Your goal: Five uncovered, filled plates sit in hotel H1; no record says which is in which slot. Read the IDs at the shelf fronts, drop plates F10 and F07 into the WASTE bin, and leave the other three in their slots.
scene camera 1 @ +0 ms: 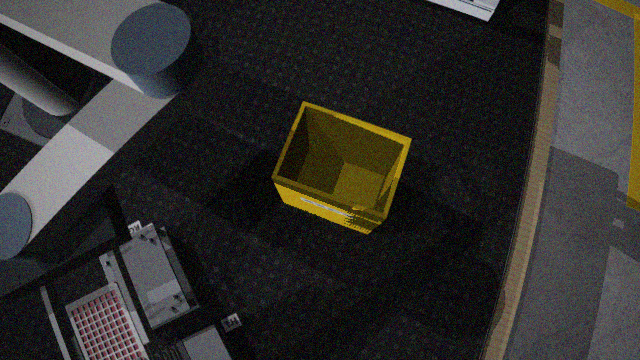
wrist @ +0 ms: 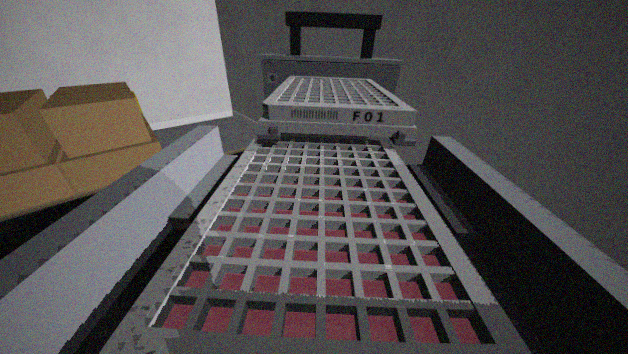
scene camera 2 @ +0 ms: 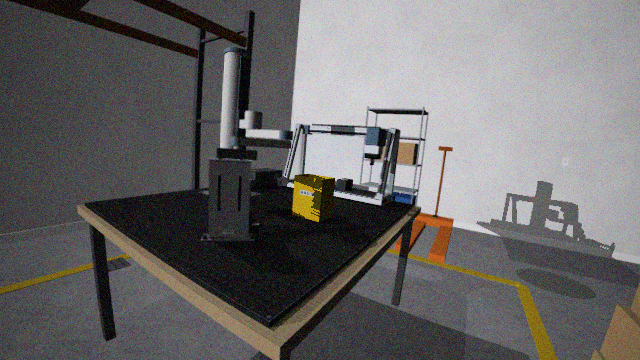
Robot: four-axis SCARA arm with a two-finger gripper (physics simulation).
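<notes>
In the wrist view my gripper is shut on an uncovered plate with red-filled wells. The plate lies level between the fingers, and its ID does not show. Ahead of it, a plate marked F01 rests on a grey shelf. The held plate also shows at the lower left of scene camera 1, near a tag reading H1. The yellow WASTE bin stands upright on the table, open at the top. Its visible inside holds no plate. Plates F10 and F07 cannot be identified.
A grey station stands beside the held plate. A black handle rises behind F01. The arm's column stands left of the bin, and a gantry machine stands behind it. Cardboard boxes show at the left of the wrist view.
</notes>
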